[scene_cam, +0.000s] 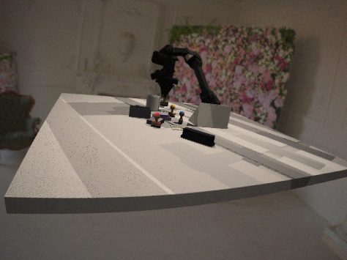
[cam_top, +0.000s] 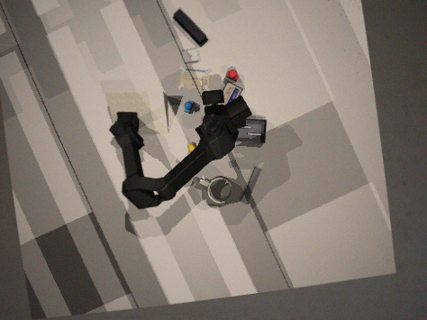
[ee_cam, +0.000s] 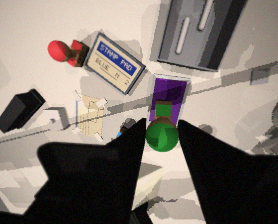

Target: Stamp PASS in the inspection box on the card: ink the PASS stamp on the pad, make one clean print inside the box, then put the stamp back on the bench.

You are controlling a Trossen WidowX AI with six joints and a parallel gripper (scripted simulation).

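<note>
Right now my gripper tip is 8 cm past the card, 15 cm to the right of it and 12 cm above it. From my gripper tip the other things lie so: stamp pad tin (4 cm ahead, 9 cm to the left, 10 cm below); green-knobbed stamp (1 cm behind, 2 cm below); purple ink pad (1 cm behind, 1 cm to the right, 11 cm below).
</note>
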